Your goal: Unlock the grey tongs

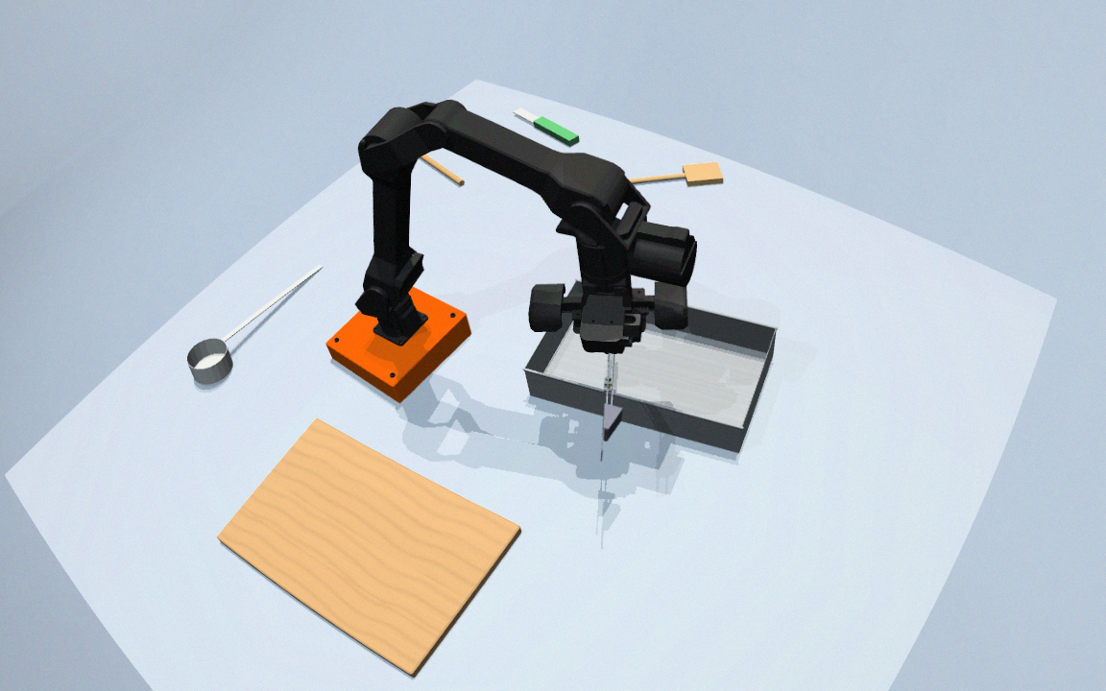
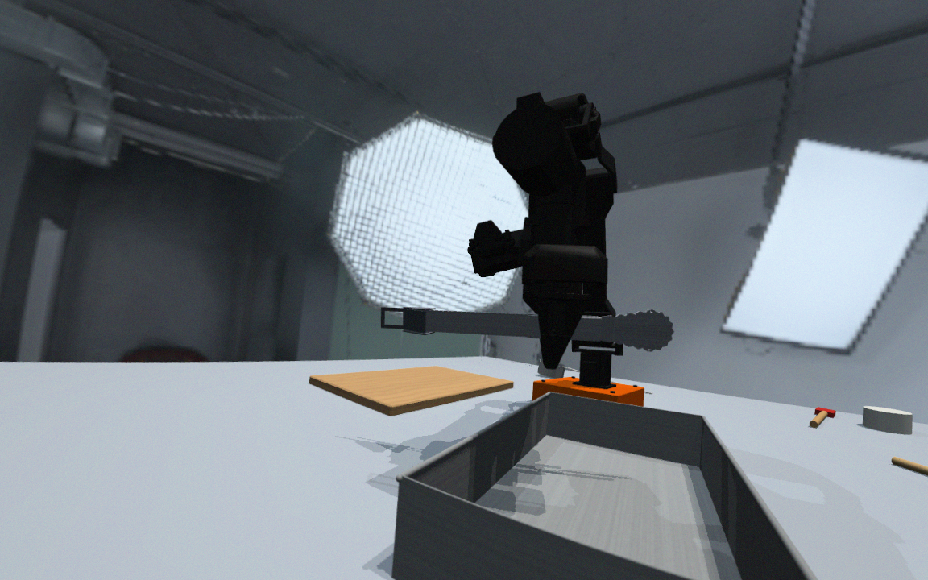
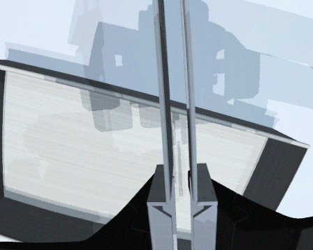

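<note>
The wooden board is 16 cm behind my gripper tip, 36 cm to the right of it and 10 cm below it. Also, from my gripper tip: white disc 62 cm behind, 40 cm to the left, 9 cm below; dark roasting tin 2 cm ahead, 6 cm to the left, 8 cm below.
</note>
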